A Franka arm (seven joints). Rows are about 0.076 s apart.
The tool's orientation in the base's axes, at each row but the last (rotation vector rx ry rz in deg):
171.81, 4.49, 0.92
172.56, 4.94, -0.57
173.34, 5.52, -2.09
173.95, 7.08, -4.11
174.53, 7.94, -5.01
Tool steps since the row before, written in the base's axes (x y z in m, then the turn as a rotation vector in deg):
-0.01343, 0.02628, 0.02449, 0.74, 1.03, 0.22
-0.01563, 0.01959, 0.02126, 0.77, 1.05, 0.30
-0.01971, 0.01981, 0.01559, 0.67, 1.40, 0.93
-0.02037, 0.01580, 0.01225, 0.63, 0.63, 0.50
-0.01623, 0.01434, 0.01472, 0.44, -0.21, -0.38
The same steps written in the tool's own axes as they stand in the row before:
-0.01186, -0.02320, -0.02814, 0.79, -0.95, -0.35
-0.01471, -0.01757, -0.02355, 0.83, -0.96, -0.43
-0.01887, -0.01915, -0.01736, 0.73, -1.24, -1.10
-0.01967, -0.01614, -0.01294, 0.65, -0.52, -0.59
-0.01578, -0.01443, -0.01511, 0.44, 0.22, 0.37

